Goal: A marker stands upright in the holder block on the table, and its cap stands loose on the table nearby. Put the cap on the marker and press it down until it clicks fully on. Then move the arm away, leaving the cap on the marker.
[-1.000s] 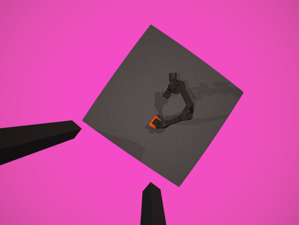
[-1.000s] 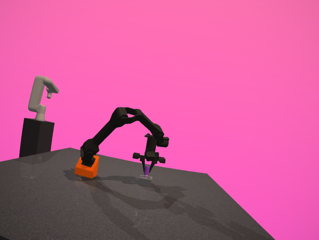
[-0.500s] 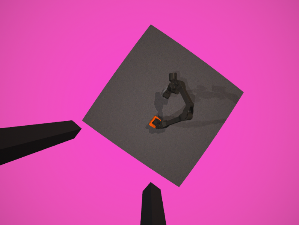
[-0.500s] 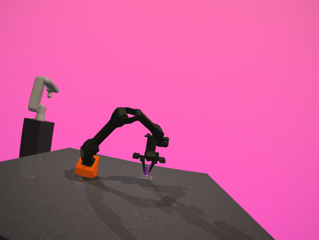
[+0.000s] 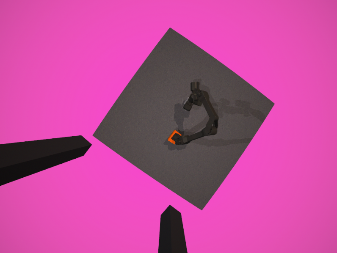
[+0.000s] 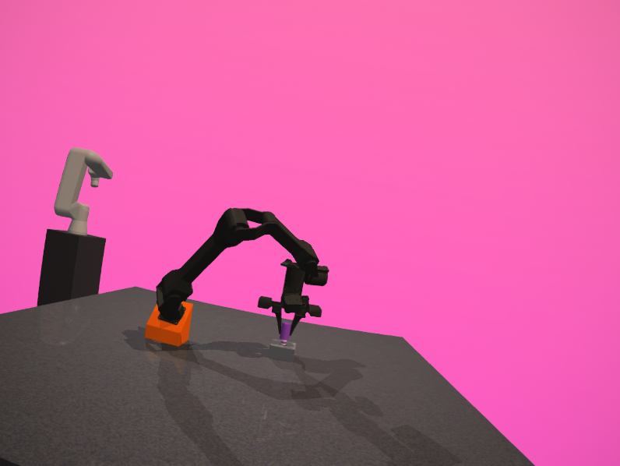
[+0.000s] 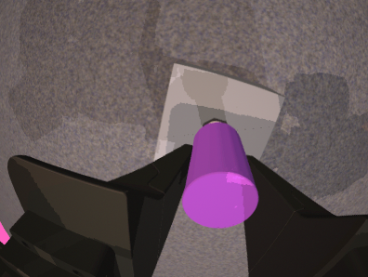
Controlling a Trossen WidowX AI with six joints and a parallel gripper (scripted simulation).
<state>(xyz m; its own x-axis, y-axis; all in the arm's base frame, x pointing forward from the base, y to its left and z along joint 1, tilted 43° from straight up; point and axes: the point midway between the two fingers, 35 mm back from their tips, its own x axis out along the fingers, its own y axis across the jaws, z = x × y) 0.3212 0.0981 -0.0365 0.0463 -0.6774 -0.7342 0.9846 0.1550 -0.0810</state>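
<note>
My gripper tip is 10 mm below the purple cap. The rest, counted from my gripper tip: grey holder block 50 mm below.
</note>
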